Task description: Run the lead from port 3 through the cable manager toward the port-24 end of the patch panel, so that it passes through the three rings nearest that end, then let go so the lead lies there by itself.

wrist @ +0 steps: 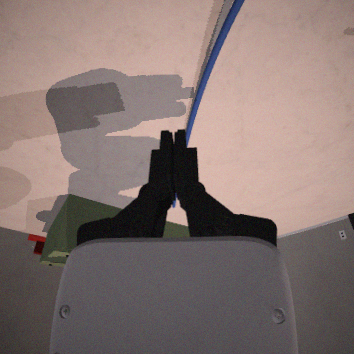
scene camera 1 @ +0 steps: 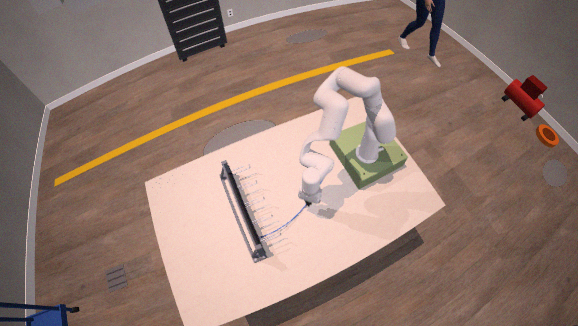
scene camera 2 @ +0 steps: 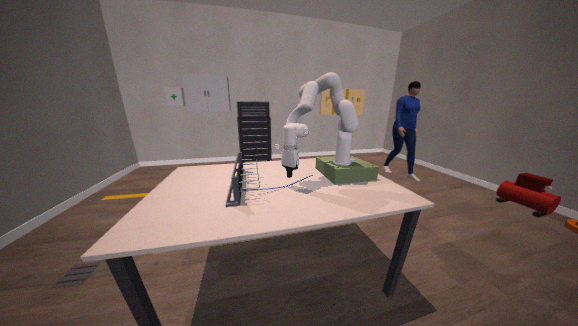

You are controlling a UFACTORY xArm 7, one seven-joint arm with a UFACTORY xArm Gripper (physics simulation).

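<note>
The dark patch panel stands on the table, with the pale thin rings of the cable manager along its robot side. The blue lead leaves the panel near its end at the bottom of the scene camera 1 view and curves toward the robot base. Its free end shows right of the gripper in the scene camera 2 view. My gripper is shut and empty, above the lead. In the wrist view the lead passes behind the fingers, which hide part of it.
The green base block carries the arm at the right of the table. A person stands on the floor beyond the table. A red tank lies near the right wall.
</note>
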